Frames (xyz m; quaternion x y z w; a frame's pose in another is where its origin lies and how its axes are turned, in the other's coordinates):
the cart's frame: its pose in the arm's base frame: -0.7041 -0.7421 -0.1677 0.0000 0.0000 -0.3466 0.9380
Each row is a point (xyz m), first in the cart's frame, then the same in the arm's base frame.
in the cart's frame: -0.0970 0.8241 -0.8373
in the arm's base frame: -0.2419 -0.0529 -1.0050
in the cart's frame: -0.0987 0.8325 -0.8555
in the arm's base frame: -0.2378 -0.0454 -1.0232
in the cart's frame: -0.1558 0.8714 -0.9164
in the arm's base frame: -0.2558 0.0212 -1.0841
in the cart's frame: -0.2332 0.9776 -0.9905
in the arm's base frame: -0.2456 0.1522 -1.1582
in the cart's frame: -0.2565 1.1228 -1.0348
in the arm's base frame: -0.1689 0.2777 -1.2025
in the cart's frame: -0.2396 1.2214 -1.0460
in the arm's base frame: -0.0919 0.3416 -1.2137
